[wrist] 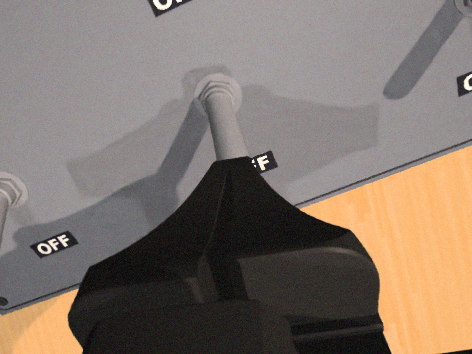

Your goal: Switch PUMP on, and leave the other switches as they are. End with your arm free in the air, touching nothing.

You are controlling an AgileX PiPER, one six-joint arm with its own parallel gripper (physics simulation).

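A grey toggle lever stands out of its round nut in the upper middle of the wrist view and slants down toward the OFF label, which is partly covered. Its far end is hidden behind my fingertips. A cut-off label shows above it at the top edge. The name label of this switch does not show, so I cannot read whether it is PUMP. My black gripper is shut, its tips overlapping the lever's end in the view; whether they touch it is hidden.
Another switch with its OFF label is at the left edge. A third switch is at the top right corner, with a cut-off label below it. The grey panel ends at a slanting edge above the wooden table.
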